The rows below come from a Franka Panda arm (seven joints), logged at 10 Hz.
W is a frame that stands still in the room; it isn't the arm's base.
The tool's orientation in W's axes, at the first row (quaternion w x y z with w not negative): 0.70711, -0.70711, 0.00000, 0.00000
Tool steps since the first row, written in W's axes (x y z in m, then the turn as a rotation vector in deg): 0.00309, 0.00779, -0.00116, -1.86, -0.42, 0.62; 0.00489, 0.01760, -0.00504, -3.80, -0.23, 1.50; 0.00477, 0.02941, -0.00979, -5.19, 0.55, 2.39; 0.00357, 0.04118, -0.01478, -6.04, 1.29, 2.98; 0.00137, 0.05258, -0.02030, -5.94, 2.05, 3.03; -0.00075, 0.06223, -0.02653, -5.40, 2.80, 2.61; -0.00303, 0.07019, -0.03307, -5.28, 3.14, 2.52; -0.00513, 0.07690, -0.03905, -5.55, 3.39, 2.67
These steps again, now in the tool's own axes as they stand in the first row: 0.00309, 0.00116, 0.00779, -1.86, -0.62, -0.42; 0.00489, 0.00504, 0.01760, -3.80, -1.50, -0.23; 0.00477, 0.00979, 0.02941, -5.19, -2.39, 0.55; 0.00357, 0.01478, 0.04118, -6.04, -2.98, 1.29; 0.00137, 0.02030, 0.05258, -5.94, -3.03, 2.05; -0.00075, 0.02653, 0.06223, -5.40, -2.61, 2.80; -0.00303, 0.03307, 0.07019, -5.28, -2.52, 3.14; -0.00513, 0.03905, 0.07690, -5.55, -2.67, 3.39
